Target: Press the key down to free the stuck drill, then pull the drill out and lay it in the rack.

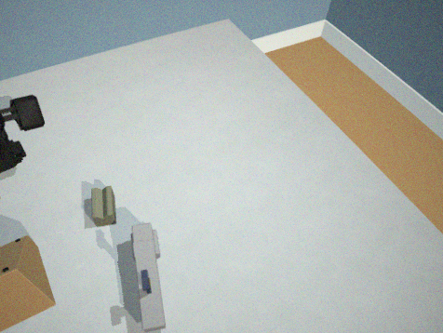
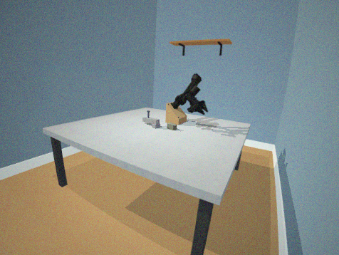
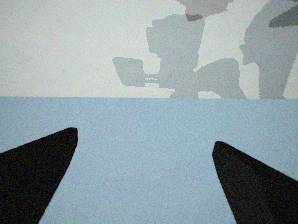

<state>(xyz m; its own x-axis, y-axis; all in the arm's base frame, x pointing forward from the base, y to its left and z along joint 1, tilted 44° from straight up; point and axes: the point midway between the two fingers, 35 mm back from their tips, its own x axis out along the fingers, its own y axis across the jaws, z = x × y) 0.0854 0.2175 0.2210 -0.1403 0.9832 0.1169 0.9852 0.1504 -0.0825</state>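
Now: gripper tip 17 cm short of the dark blue key, 43 cm to the left of it and 5 cm above it. From my gripper tip the other things lie so: rack: 15 cm ahead, 21 cm to the right, 12 cm below; grey block: 18 cm ahead, 39 cm to the right, 10 cm below; drill: 19 cm ahead, 37 cm to the right, 9 cm below.
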